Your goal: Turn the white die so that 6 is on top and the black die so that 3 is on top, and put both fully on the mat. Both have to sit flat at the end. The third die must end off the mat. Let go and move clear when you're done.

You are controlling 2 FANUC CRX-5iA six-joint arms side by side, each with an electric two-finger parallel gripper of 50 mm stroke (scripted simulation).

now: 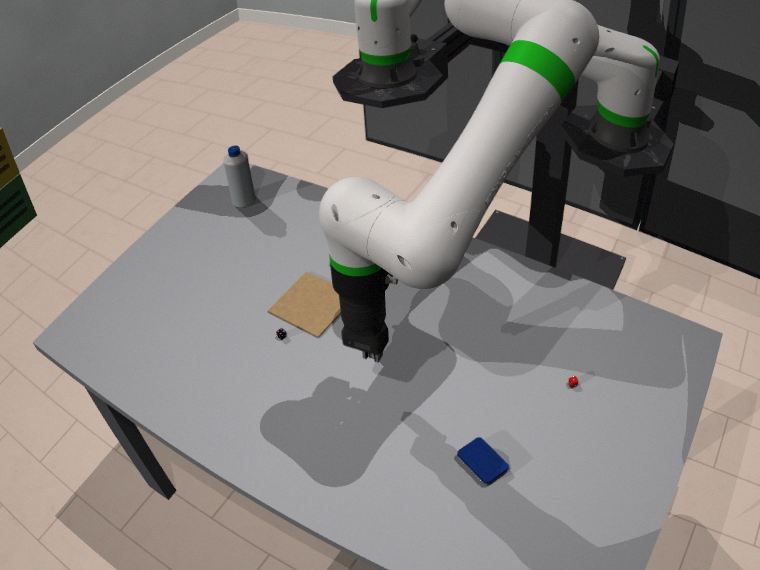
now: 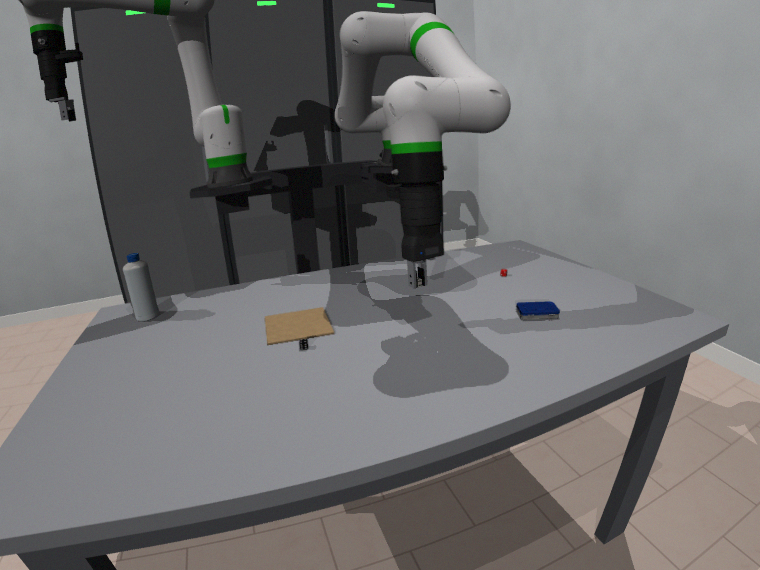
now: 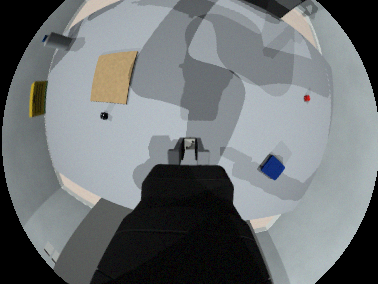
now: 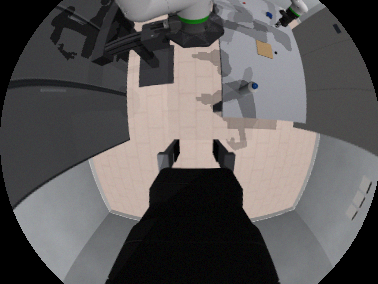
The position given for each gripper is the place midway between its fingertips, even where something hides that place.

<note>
In view: the left gripper (image 2: 417, 285), the right gripper (image 2: 69, 120), a tan mat (image 1: 311, 303) and a blue-topped box (image 1: 477, 456).
The tan mat is seen too in image 2 (image 2: 292, 326) and in image 3 (image 3: 111, 79). The left gripper is seen too in image 1 (image 1: 372, 356) and in image 3 (image 3: 189, 144). The right gripper is seen too in image 4 (image 4: 196, 146).
</note>
